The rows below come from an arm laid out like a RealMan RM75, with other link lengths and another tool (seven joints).
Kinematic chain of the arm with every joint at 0, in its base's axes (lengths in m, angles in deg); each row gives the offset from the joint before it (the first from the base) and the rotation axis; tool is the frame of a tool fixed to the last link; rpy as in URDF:
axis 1: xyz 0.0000 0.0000 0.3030 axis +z
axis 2: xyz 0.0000 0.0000 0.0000 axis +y
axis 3: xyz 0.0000 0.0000 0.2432 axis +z
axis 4: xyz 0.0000 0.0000 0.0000 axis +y
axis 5: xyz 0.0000 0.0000 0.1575 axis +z
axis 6: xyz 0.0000 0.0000 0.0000 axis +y
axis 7: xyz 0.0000 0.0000 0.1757 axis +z
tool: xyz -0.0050 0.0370 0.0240 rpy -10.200 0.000 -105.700
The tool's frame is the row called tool.
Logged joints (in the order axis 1, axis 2, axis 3, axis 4, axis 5, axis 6, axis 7), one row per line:
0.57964 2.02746 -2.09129 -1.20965 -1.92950 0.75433 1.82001
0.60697 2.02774 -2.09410 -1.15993 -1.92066 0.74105 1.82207
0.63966 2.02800 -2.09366 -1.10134 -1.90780 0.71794 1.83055
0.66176 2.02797 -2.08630 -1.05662 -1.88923 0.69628 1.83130
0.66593 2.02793 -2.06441 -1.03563 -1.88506 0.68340 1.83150
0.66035 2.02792 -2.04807 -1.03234 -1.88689 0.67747 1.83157
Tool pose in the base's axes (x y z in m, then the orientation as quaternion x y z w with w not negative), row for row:
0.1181 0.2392 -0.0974 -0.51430 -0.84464 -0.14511 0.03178
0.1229 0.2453 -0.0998 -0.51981 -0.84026 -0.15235 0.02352
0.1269 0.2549 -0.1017 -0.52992 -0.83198 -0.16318 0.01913
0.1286 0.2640 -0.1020 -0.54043 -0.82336 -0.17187 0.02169
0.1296 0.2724 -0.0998 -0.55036 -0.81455 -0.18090 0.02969
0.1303 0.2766 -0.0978 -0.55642 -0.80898 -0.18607 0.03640
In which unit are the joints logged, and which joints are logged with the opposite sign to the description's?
The joints are logged in radians. Opposite sign: axis 6.
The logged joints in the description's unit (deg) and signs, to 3 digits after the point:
33.211 116.165 -119.822 -69.308 -110.552 -43.220 104.279
34.777 116.181 -119.983 -66.459 -110.046 -42.459 104.397
36.650 116.196 -119.958 -63.102 -109.309 -41.135 104.883
37.916 116.194 -119.536 -60.540 -108.245 -39.894 104.926
38.155 116.192 -118.282 -59.337 -108.006 -39.156 104.937
37.835 116.191 -117.346 -59.149 -108.111 -38.816 104.941

